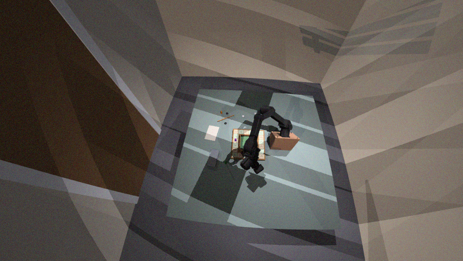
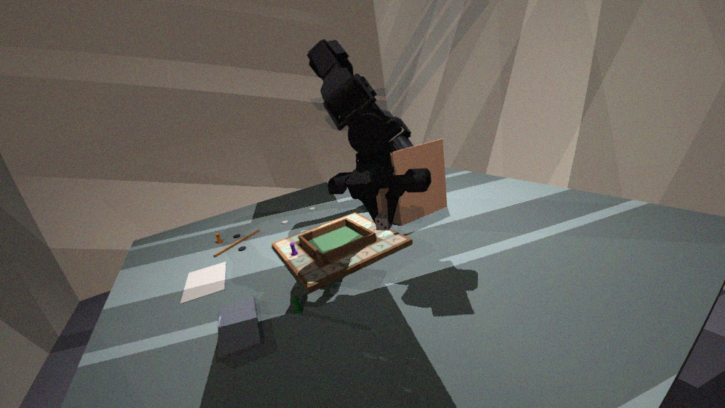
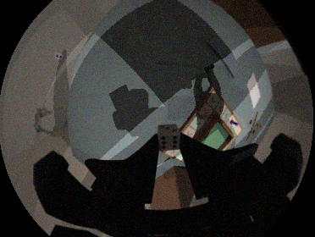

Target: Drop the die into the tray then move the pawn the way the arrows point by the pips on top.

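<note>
My gripper tip is now 260 mm to the left of the purple pawn, 110 mm short of it and 100 mm above it. The rest, counted from my gripper tip: green pawn (190 mm ahead, 110 mm below, 60 mm to the right); white die (right at my gripper tip); grey card (300 mm ahead, 120 mm below, 100 mm to the right).
</note>
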